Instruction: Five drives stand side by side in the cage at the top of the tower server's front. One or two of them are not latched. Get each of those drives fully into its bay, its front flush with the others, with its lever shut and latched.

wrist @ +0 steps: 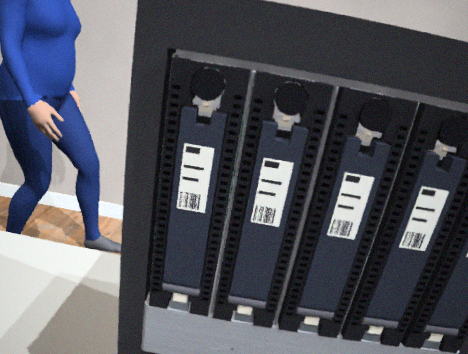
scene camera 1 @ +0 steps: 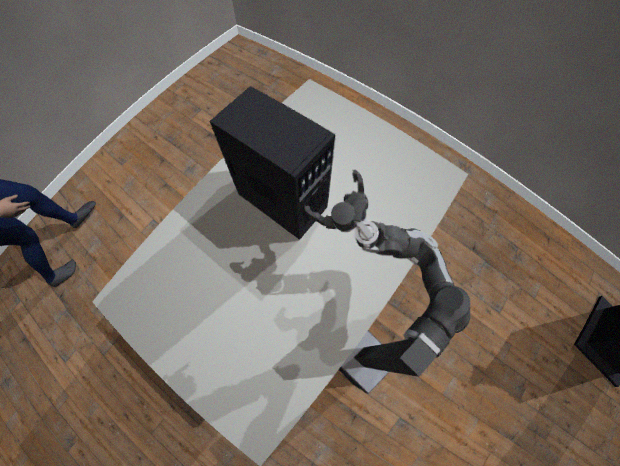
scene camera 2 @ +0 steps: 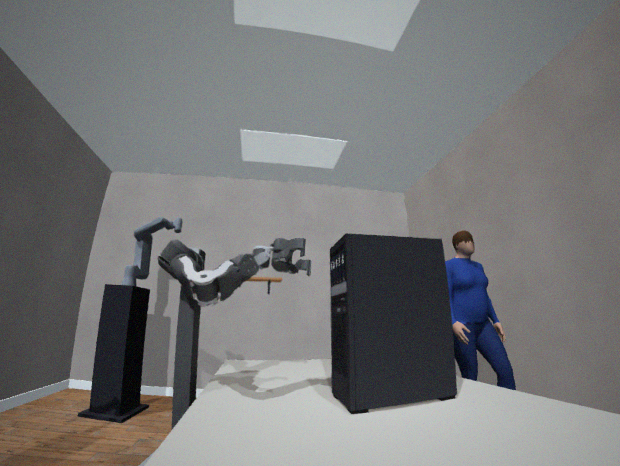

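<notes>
The black tower server [scene camera 1: 273, 132] [scene camera 2: 400, 320] [wrist: 310, 35] stands upright, its drive cage at the top of the front. In the wrist view the leftmost drive [wrist: 187, 240], second drive [wrist: 254, 250], third drive [wrist: 327, 265] and fourth drive [wrist: 402, 285] stand side by side; part of the fifth drive [wrist: 452, 307] shows at the right edge. Their dark blue levers look shut and alike, lying along the fronts. Whether each is latched or exactly flush, I cannot tell. My gripper [scene camera 1: 331, 192] [scene camera 2: 306, 256] is wide open and empty, apart from the tower's front. Its fingers do not show in the wrist view.
The tower stands on a pale table [scene camera 1: 400, 165] [scene camera 2: 501, 425]. A person in blue [scene camera 2: 471, 285] [wrist: 42, 60] stands behind the tower's far side. A second grey arm [scene camera 2: 142, 250] on a black pedestal [scene camera 2: 117, 350] stands beyond my arm.
</notes>
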